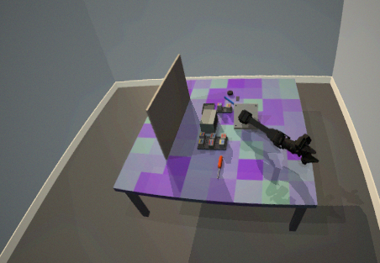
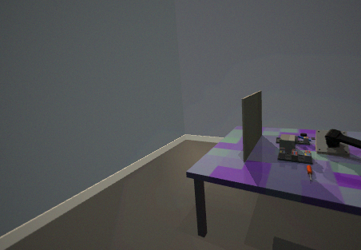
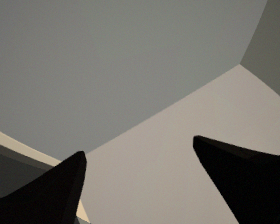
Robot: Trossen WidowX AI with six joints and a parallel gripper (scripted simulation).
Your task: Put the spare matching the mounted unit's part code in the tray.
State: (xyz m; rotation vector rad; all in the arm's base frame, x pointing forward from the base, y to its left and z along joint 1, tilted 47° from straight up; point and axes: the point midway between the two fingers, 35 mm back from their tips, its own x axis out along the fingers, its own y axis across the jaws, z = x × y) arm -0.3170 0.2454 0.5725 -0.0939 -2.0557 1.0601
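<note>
Right now the dark block is 500 mm ahead of my gripper tip, 410 mm to the right of it and 290 mm below it. From my gripper tip the other things lie so: beige board (840 mm ahead, 660 mm to the right, 110 mm below); then mounted unit (610 mm to the right, 590 mm ahead, 280 mm below).
</note>
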